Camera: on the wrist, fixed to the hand. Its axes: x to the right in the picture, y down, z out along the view.
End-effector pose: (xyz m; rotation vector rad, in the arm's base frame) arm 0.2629 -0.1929 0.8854 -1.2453 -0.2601 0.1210
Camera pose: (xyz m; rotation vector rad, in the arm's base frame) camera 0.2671 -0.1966 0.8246 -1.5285 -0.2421 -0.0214
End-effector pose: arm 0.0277 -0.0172 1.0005 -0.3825 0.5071 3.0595
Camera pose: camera 0.0344 -0.0779 0.9990 -0.5286 0.0455 3.0747
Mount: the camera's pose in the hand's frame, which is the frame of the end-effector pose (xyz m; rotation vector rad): -0.0047 0.0566 -0.0224 -0.2927 0.0876 -0.0560
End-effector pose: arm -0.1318 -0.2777 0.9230 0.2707 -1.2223 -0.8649
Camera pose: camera -0.0876 -0.2426 0.9463 0.1054 -0.9957 -1.0564
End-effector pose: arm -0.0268 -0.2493 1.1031 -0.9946 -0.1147 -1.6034
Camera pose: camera 0.0091 -0.2759 1.0615 -1.1499 0.1579 -1.7451
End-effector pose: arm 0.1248 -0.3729 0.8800 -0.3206 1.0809 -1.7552
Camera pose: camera 0.1472 -0.3625 0.8242 -0.4607 1.4080 -1.6721
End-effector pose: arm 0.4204 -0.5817 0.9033 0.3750 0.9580 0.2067
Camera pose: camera 0.3988 -0.5265 0.9179 0.0705 1.0064 0.3098
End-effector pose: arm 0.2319 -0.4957 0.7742 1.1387 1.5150 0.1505
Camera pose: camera 0.2444 -0.4590 0.8213 0.8648 1.5419 0.3755
